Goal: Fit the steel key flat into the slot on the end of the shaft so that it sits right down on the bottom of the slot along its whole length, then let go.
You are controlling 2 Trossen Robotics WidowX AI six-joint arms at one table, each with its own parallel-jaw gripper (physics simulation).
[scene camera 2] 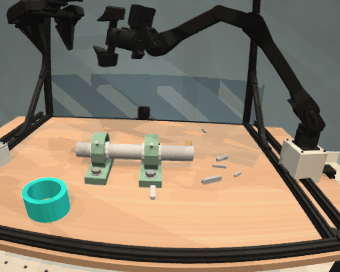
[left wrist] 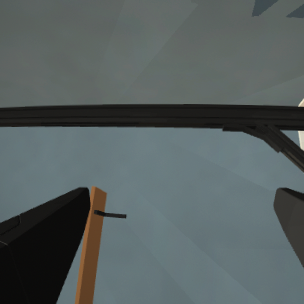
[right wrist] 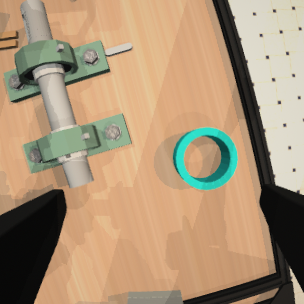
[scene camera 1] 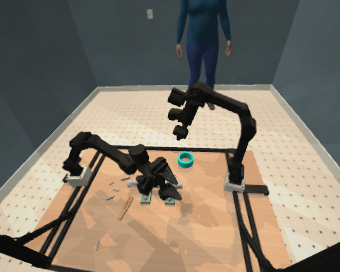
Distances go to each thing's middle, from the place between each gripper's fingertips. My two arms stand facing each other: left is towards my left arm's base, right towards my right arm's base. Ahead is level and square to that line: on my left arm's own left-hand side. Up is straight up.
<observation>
I see my right gripper 120 mm past the grey steel shaft (scene camera 2: 111, 150), 140 mm to the right of it and 270 mm above it.
I see my left gripper 22 cm short of the grey steel shaft, 15 cm to the right of it and 31 cm above it.
</observation>
